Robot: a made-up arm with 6 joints.
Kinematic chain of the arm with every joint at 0, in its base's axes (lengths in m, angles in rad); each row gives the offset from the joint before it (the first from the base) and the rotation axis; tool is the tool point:
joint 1: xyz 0 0 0.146 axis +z
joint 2: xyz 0 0 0 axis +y
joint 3: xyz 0 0 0.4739 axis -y
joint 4: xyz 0 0 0 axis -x
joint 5: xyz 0.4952 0 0 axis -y
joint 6: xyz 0 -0.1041 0 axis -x
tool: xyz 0 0 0
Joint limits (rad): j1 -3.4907..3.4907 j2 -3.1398..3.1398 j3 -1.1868..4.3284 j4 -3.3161..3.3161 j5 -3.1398..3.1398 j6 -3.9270..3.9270
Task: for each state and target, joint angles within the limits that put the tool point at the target. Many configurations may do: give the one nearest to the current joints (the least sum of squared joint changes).
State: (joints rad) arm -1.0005 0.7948 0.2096 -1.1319 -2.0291 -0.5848
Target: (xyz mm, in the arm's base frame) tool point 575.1 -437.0 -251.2
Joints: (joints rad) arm -0.5928 1.4834 0.6197 -1.1642 -2.0291 -0.5848
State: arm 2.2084 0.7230 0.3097 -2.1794 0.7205 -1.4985
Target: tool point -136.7 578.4 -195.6
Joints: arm 1.7172 1.2665 0.1590 -2.0810 0.7205 -1.4985
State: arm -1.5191 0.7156 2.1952 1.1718 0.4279 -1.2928
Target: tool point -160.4 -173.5 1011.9
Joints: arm -2.0654 0.6812 2.2191 0.9704 0.4279 -1.2928
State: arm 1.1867 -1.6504 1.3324 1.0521 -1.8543 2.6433
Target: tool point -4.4 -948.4 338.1
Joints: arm 1.5056 -1.5232 1.1009 0.9864 -1.8543 2.6433
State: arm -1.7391 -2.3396 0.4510 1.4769 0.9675 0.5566
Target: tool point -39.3 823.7 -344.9
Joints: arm -1.5362 -2.3179 0.9579 1.4672 0.9675 0.5566
